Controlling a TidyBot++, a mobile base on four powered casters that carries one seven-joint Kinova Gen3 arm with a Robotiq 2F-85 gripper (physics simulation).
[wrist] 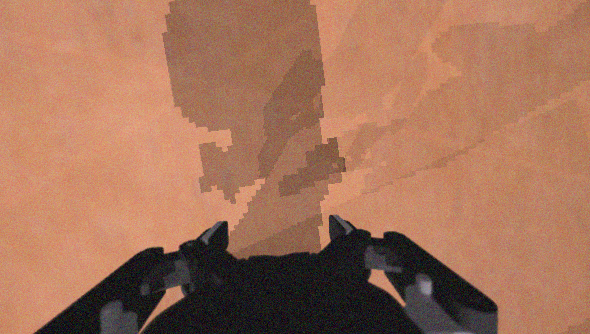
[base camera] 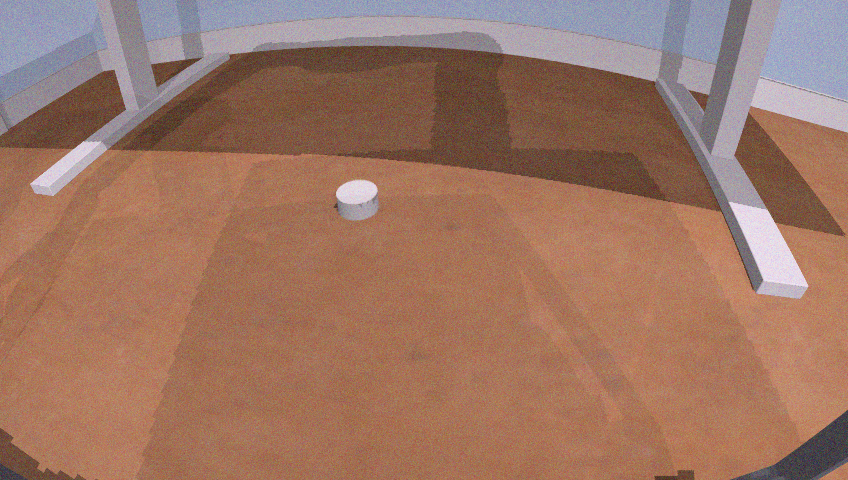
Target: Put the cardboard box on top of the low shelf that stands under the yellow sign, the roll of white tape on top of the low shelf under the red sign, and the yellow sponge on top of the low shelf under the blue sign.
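Frame: origin at the arm's base, x right, y ahead, z up, level; millimetres.
Seen in the pictures: gripper, fingertip midpoint: (wrist: 279,228).
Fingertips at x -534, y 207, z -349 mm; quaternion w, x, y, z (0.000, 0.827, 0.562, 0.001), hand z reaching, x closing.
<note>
A point is followed by its place in that frame.
The roll of white tape (base camera: 357,200) @[y 558, x -53, z -372 mm] lies flat on the brown floor in the base camera view, a little left of the middle, between two white legs of a table-like frame. My gripper (wrist: 279,228) @[y 207, x -534, z -349 mm] is open and empty at the bottom of the wrist view, its two black fingers wide apart above bare floor. The tape does not show in the wrist view, so I cannot tell how far the gripper is from it. The cardboard box, the yellow sponge, the low shelves and the coloured signs do not show in either view.
In the base camera view a white leg with a long foot (base camera: 66,168) stands at the left and another with a long foot (base camera: 767,249) at the right. A blue wall with a pale skirting board (base camera: 571,44) @[y 1158, x 412, z -342 mm] runs along the back. Shadows cross the floor.
</note>
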